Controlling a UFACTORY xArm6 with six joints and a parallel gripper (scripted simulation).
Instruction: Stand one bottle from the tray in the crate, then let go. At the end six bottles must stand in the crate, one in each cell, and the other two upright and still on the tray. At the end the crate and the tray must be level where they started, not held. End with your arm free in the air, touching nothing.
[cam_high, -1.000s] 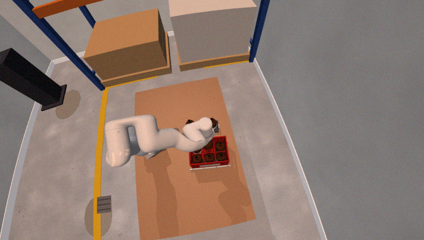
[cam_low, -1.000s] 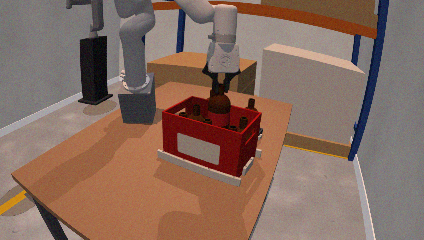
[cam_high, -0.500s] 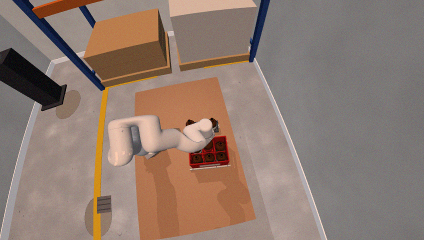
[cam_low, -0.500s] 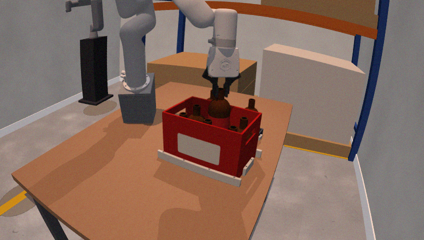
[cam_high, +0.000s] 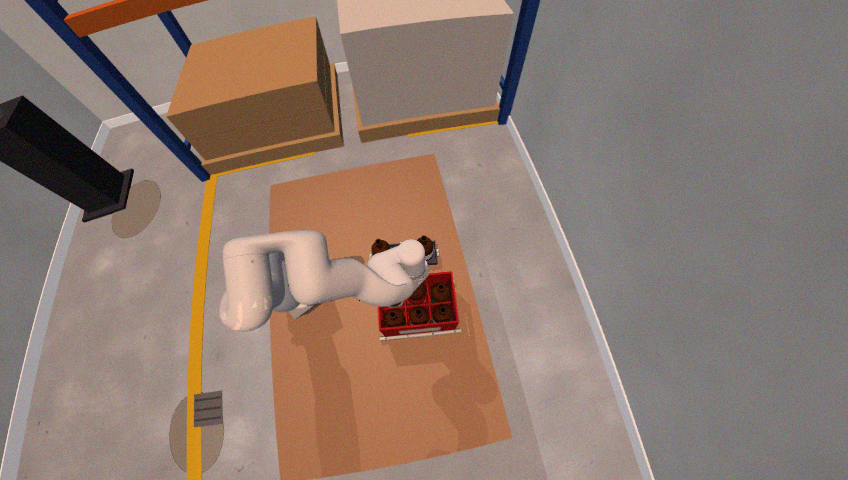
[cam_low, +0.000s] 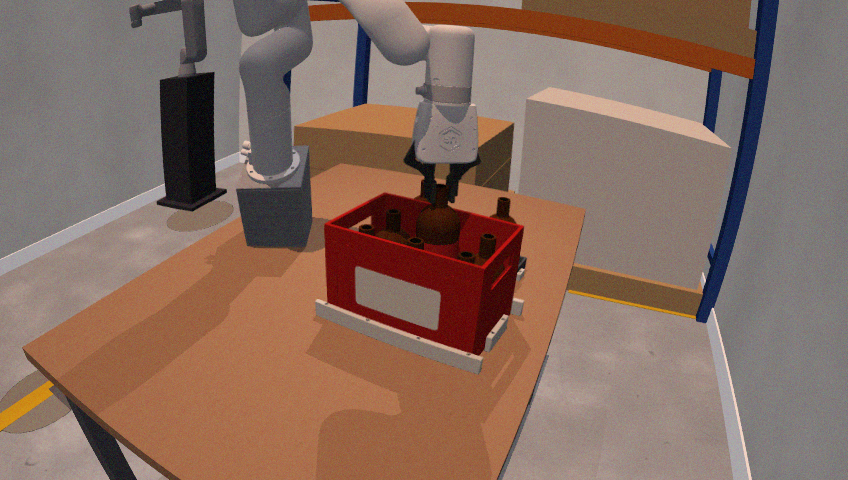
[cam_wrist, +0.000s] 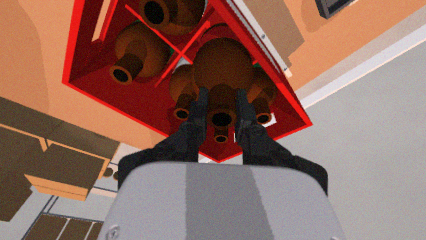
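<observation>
The red crate lies 140 mm below my hand, 40 mm to the right of it and 10 mm behind it. Round my hand: grey tray: 210 mm below, 200 mm to the left.
</observation>
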